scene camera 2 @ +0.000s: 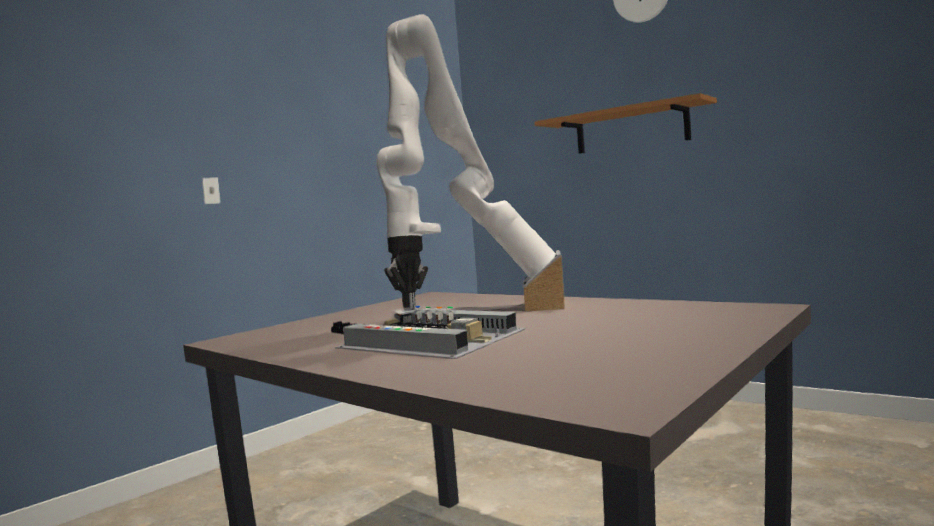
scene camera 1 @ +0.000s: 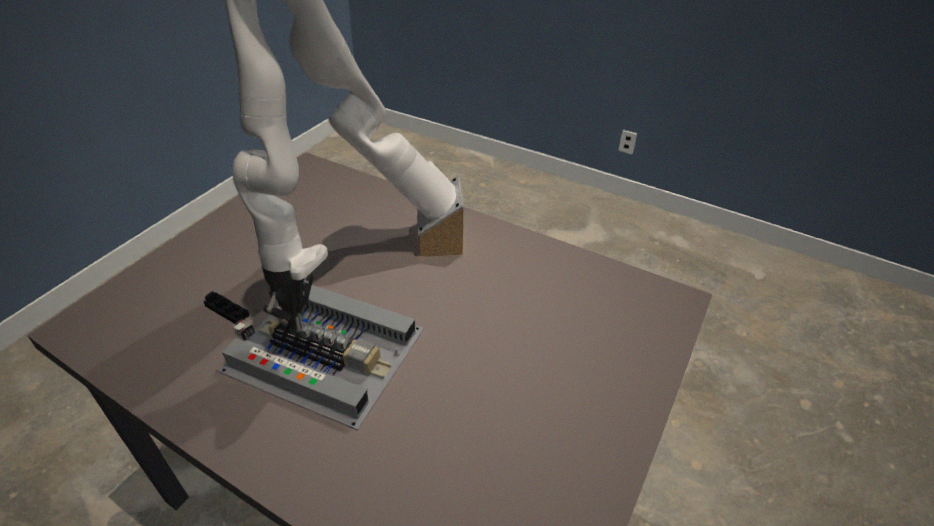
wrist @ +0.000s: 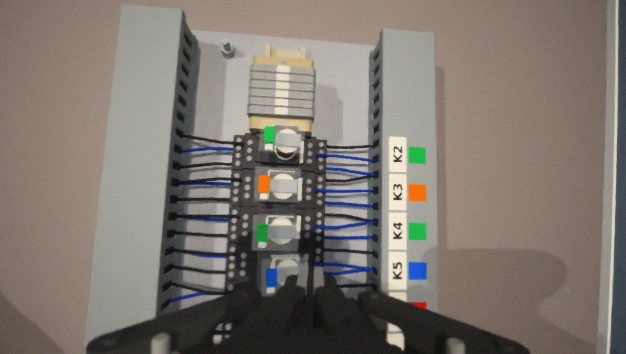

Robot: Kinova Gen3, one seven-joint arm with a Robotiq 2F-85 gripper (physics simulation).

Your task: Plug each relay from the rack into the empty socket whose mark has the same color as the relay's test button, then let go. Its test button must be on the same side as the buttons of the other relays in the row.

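Frame: origin at the arm's base, x ahead, y left, z up, level; millimetres.
Seen in the pictures: gripper, fingertip midpoint: (scene camera 2: 409, 310) (scene camera 1: 296, 329) (wrist: 311, 283); arm's base at its link origin: (scene camera 2: 542, 266) (scene camera 1: 440, 204).
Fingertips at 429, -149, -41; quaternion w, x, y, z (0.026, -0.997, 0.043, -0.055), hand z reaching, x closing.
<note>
Offsets run from my fingertips to a thing's middle, as dx, dy, dz.
My gripper (scene camera 1: 297, 328) (scene camera 2: 409, 305) (wrist: 311, 283) is shut and empty, low over the socket row beside the blue-button relay {-19, +6, -18} (wrist: 287, 272); whether they touch is unclear. That relay is partly covered, its button slightly right of the line of the other buttons. Relays with green {-12, +89, -19} (wrist: 287, 141), orange {-16, +60, -20} (wrist: 284, 186) and green {-19, +32, -20} (wrist: 281, 231) buttons sit at K2, K3 and K4, buttons on the left in the wrist view. A loose relay {-6, -139, -55} (scene camera 1: 243, 328) lies between the black rack {-53, -215, -56} (scene camera 1: 225, 305) and the panel; its button is not visible. Two red marks (scene camera 1: 252, 356) (scene camera 1: 264, 361) show; the sockets there are mostly hidden.
Grey wire ducts {+76, +27, -45} (scene camera 1: 294, 380) {-114, +48, -45} (wrist: 145, 150) (wrist: 407, 85) flank the row on the panel. A beige-ended terminal block {-9, +129, -39} (scene camera 1: 361, 356) (wrist: 282, 92) stands past K2. A bolt {-52, +184, -57} (wrist: 227, 48) rises from the panel. The arm's base block (scene camera 1: 441, 233) (scene camera 2: 544, 287) stands behind.
</note>
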